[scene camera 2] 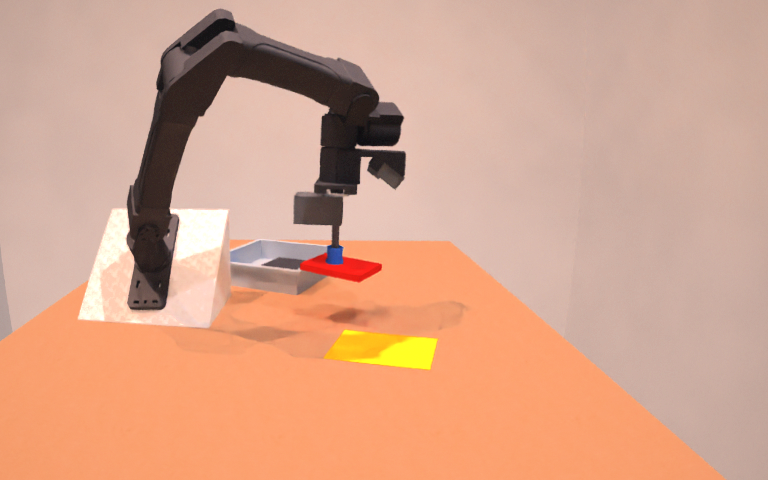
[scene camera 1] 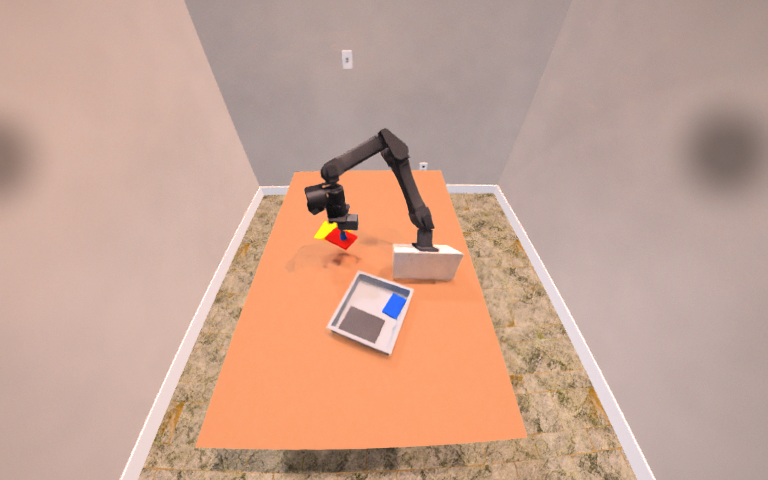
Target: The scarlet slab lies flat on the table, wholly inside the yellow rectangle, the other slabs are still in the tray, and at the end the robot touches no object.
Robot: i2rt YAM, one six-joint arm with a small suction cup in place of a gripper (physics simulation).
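Frame: origin at the arm's base, x right, y ahead, z up, level; metres.
Where they show: end effector, tool point: [scene camera 2: 334,268] [scene camera 1: 343,239]; arm's base, origin of the base link: [scene camera 2: 154,260] [scene camera 1: 424,248].
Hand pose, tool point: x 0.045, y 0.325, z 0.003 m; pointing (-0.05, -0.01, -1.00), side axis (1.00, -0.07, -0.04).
Observation:
Things, the pixels of their top centre, and the offset from my tool point. "pt": a spot on its surface instead. Level surfaces: height alone.
- scarlet slab, middle of its top: [scene camera 2: 341,261] [scene camera 1: 340,236] dx +0.007, dy +0.010, dz +0.013 m
- table, its level: dz -0.089 m
- yellow rectangle, surface spot: [scene camera 2: 396,350] [scene camera 1: 329,230] pt dx +0.138, dy +0.087, dz -0.088 m
- blue slab, middle of its top: [scene camera 1: 394,305] dx -0.254, dy -0.199, dz -0.077 m
- dark grey slab, middle of its top: [scene camera 2: 294,264] [scene camera 1: 361,324] dx -0.324, dy -0.082, dz -0.075 m
- tray, middle of its top: [scene camera 2: 276,253] [scene camera 1: 372,307] dx -0.280, dy -0.120, dz -0.039 m
The scarlet slab [scene camera 1: 338,241] [scene camera 2: 355,270] hangs in the air under my suction cup [scene camera 1: 343,236] [scene camera 2: 334,255], roughly level, well above the table [scene camera 1: 362,396] [scene camera 2: 283,418]. My gripper is shut on the scarlet slab, with the blue cup against its top face. The yellow rectangle [scene camera 1: 324,230] [scene camera 2: 396,350] lies on the table; in scene camera 1 the slab and arm hide part of it. A blue slab [scene camera 1: 394,306] and a dark grey slab [scene camera 1: 362,324] [scene camera 2: 283,263] lie in the tray [scene camera 1: 343,297] [scene camera 2: 263,277]. The blue slab does not show in scene camera 2.
A white wedge-shaped block [scene camera 1: 425,266] [scene camera 2: 218,283] carries the arm's base and stands close to the tray. The tray has raised walls. Shadows of the arm and slab fall on the table between the tray and the yellow rectangle, and partly on the rectangle.

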